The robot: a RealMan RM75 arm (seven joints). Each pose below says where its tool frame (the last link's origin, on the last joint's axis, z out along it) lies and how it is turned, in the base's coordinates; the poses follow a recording.
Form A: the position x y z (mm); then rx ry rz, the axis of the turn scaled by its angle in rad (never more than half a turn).
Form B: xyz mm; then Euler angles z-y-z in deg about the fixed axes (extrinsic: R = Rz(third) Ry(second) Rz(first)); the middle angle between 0 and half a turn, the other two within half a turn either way. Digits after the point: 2 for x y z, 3 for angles.
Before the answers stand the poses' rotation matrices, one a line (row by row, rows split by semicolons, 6 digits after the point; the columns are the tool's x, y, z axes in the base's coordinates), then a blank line. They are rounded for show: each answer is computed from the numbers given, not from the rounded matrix.
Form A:
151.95 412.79 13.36 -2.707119 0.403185 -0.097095
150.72 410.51 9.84 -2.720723 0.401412 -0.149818
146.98 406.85 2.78 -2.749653 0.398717 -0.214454
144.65 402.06 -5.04 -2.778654 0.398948 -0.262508
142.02 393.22 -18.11 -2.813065 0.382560 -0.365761
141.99 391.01 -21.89 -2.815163 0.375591 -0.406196
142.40 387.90 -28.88 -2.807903 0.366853 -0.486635
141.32 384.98 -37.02 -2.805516 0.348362 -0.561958
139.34 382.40 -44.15 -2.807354 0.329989 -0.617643
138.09 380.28 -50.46 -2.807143 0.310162 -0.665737
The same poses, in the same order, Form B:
0.955976 -0.265488 0.125004; -0.293289 -0.878320 0.377539; 0.009561 -0.397580 -0.917518
0.953393 -0.256725 0.158536; -0.297818 -0.885009 0.357860; 0.048434 -0.388396 -0.920219
0.948857 -0.246815 0.196859; -0.300303 -0.898007 0.321561; 0.097414 -0.364232 -0.926199
0.944093 -0.242254 0.223610; -0.301220 -0.909527 0.286404; 0.133996 -0.337748 -0.931650
0.932944 -0.222393 0.283120; -0.292815 -0.926252 0.237311; 0.209464 -0.304300 -0.929261
0.927006 -0.214053 0.307962; -0.290286 -0.929434 0.227784; 0.237473 -0.300554 -0.923728
0.911637 -0.200180 0.358951; -0.289981 -0.932199 0.216602; 0.291254 -0.301552 -0.907875
0.896522 -0.181369 0.404170; -0.281318 -0.937864 0.203153; 0.342211 -0.295831 -0.891839
0.884643 -0.165483 0.435915; -0.270371 -0.943735 0.190428; 0.379876 -0.286320 -0.879611
0.873702 -0.149331 0.462973; -0.258389 -0.948822 0.181580; 0.412164 -0.278274 -0.867574

151.95 412.79 13.36 -91.378 156.566 71.680
150.72 410.51 9.84 -97.108 156.958 66.106
146.98 406.85 2.78 -104.973 157.850 58.525
144.65 402.06 -5.04 -111.640 158.693 52.019
142.02 393.22 -18.11 -124.541 158.320 39.970
141.99 391.01 -21.89 -128.313 157.477 36.488
142.40 387.90 -28.88 -134.005 155.213 31.108
141.32 384.98 -37.02 -139.158 153.105 26.686
139.34 382.40 -44.15 -142.994 151.595 23.598
138.09 380.28 -50.46 -145.975 150.178 21.415

